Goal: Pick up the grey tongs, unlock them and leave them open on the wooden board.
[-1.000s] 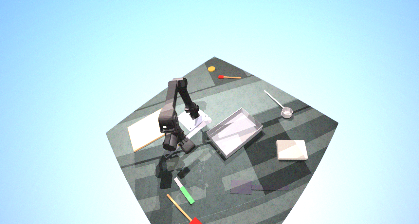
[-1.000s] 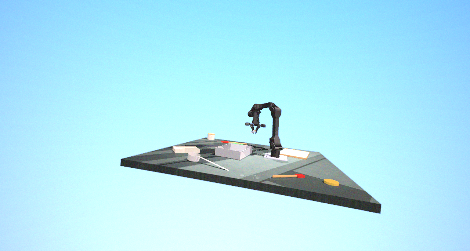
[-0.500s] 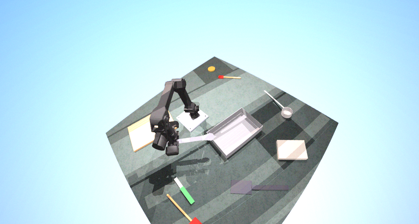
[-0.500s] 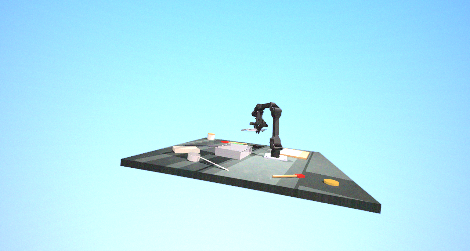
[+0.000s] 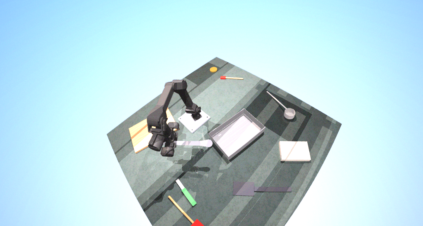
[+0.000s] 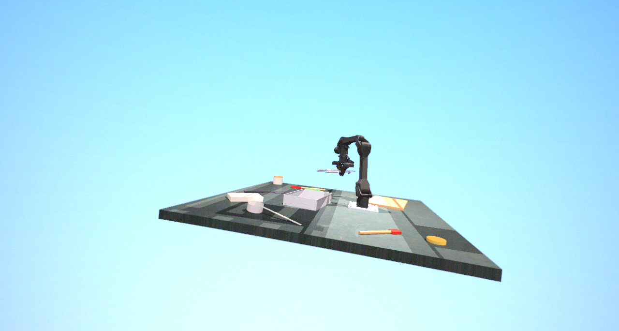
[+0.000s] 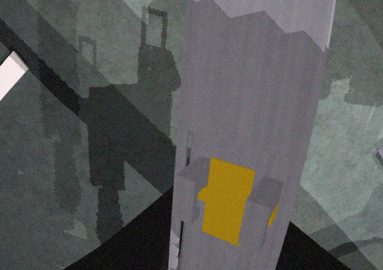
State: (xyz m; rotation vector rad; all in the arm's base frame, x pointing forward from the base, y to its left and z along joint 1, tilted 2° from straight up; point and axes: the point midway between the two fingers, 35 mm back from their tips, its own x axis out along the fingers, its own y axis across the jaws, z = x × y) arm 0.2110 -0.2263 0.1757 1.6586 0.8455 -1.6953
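The wooden board lies 320 mm behind my gripper tip, 150 mm below it and 100 mm to the right of it. The rest, counted from my gripper tip: yellow lock piece 40 mm above, 20 mm to the right, 10 mm behind; then grey roasting tin 360 mm to the left, 130 mm below, 90 mm ahead; then red-headed tool 340 mm ahead, 160 mm to the right, 150 mm below.
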